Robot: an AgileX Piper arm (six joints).
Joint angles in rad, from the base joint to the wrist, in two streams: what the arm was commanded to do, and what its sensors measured. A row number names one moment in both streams.
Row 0, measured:
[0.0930 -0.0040 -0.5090 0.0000 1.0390 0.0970]
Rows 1 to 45, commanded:
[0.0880 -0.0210 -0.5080 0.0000 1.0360 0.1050]
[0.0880 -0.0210 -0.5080 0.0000 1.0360 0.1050]
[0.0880 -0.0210 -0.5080 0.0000 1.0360 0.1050]
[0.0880 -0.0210 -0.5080 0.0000 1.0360 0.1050]
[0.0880 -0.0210 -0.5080 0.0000 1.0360 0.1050]
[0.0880 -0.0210 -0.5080 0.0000 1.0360 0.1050]
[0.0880 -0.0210 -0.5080 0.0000 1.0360 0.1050]
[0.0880 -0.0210 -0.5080 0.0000 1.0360 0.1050]
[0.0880 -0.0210 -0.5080 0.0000 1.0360 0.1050]
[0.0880 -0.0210 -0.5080 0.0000 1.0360 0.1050]
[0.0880 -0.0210 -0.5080 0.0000 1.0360 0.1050]
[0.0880 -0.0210 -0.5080 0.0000 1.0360 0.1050]
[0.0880 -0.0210 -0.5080 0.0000 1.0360 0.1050]
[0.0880 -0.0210 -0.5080 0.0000 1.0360 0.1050]
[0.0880 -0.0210 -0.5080 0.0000 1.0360 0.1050]
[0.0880 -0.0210 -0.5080 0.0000 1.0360 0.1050]
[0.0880 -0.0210 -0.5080 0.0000 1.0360 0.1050]
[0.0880 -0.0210 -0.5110 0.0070 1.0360 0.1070]
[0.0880 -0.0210 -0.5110 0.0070 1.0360 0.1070]
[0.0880 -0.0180 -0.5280 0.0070 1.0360 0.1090]
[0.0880 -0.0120 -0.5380 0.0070 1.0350 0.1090]
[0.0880 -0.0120 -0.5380 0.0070 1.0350 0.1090]
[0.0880 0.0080 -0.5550 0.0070 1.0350 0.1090]
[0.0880 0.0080 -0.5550 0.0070 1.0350 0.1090]
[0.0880 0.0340 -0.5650 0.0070 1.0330 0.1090]
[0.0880 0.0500 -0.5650 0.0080 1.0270 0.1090]
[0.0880 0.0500 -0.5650 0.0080 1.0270 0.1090]
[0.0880 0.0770 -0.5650 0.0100 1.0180 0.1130]
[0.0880 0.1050 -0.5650 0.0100 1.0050 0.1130]
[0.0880 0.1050 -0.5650 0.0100 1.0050 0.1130]
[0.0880 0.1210 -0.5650 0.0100 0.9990 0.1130]
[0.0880 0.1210 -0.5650 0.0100 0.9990 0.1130]
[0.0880 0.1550 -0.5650 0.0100 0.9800 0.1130]
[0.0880 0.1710 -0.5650 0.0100 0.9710 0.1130]
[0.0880 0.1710 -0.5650 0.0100 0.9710 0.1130]
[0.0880 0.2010 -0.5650 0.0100 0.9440 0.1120]
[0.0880 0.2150 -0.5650 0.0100 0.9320 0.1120]
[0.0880 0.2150 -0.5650 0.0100 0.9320 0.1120]
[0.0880 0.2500 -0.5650 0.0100 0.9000 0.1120]
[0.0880 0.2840 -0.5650 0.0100 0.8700 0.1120]
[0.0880 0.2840 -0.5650 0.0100 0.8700 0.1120]
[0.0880 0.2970 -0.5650 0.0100 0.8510 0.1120]
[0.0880 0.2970 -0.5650 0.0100 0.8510 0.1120]
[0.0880 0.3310 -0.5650 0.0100 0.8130 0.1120]
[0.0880 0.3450 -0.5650 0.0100 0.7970 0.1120]
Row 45, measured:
[0.0930 0.3280 -0.5570 0.0080 0.8360 0.1120]
